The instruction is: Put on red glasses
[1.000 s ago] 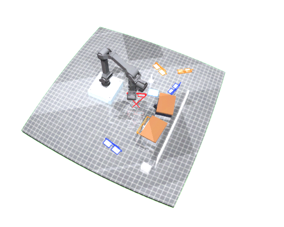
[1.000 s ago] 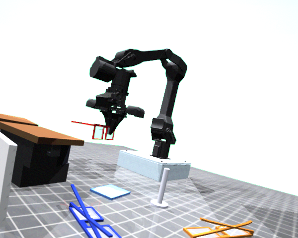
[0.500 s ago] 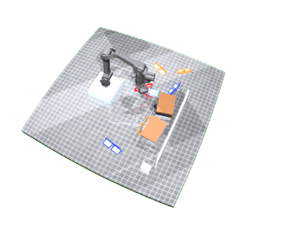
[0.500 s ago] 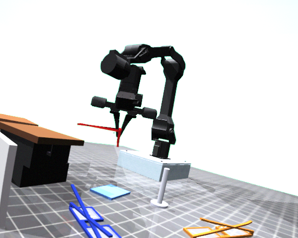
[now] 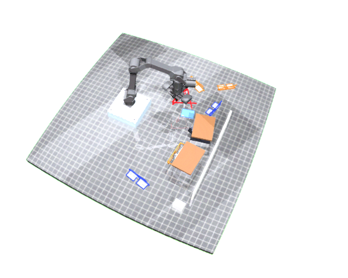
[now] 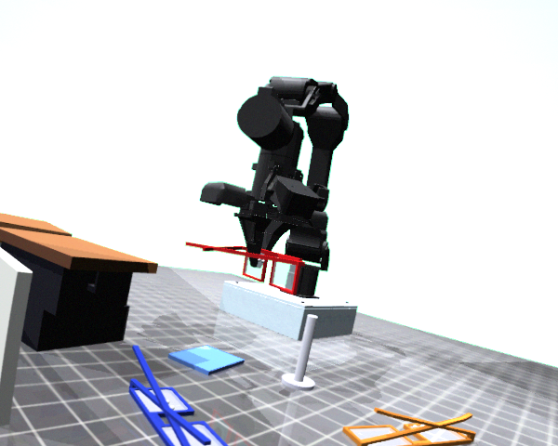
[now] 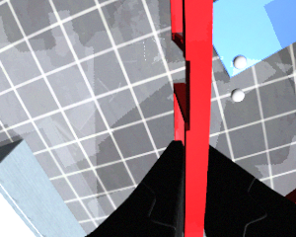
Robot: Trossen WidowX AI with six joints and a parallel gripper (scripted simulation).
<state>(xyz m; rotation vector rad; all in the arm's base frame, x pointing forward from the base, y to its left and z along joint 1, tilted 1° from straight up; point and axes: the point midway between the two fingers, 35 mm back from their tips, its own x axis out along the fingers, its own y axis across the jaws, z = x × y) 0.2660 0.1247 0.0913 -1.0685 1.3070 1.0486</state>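
My gripper tip is now 1 cm short of the white post, 12 cm to the right of it and 10 cm above it. Round my gripper tip: long white wall (35 cm ahead, 18 cm to the right, 7 cm below); light blue plate (8 cm ahead, 3 cm to the left, 12 cm below); white cube (32 cm ahead, 55 cm to the right, 10 cm below).
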